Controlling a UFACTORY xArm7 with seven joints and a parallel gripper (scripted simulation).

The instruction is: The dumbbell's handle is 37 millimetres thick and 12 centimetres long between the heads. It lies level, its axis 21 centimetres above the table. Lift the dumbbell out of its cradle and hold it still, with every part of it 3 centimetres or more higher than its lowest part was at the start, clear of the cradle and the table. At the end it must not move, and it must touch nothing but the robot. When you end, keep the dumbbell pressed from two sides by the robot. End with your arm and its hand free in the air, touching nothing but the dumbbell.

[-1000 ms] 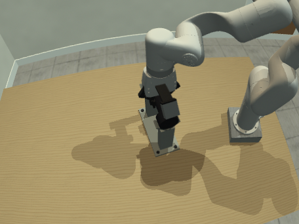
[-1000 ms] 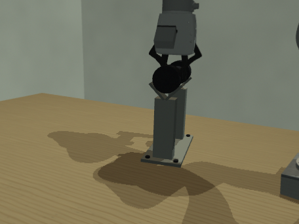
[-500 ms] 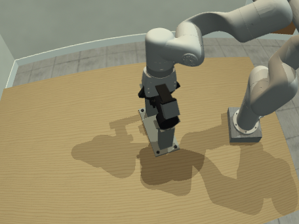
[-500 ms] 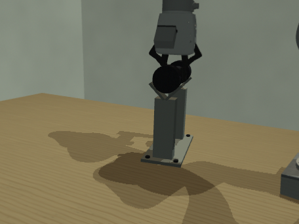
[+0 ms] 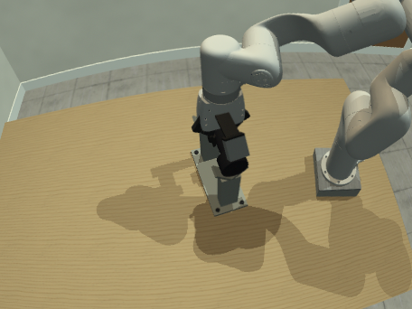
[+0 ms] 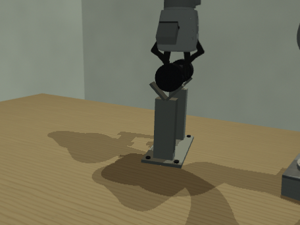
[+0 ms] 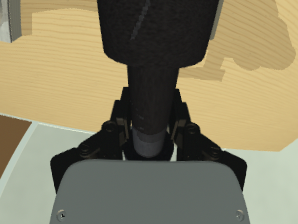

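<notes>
Now: hand 130 mm above the cradle and 10 mm short of it. Round my hand: black dumbbell 10 mm below.
</notes>
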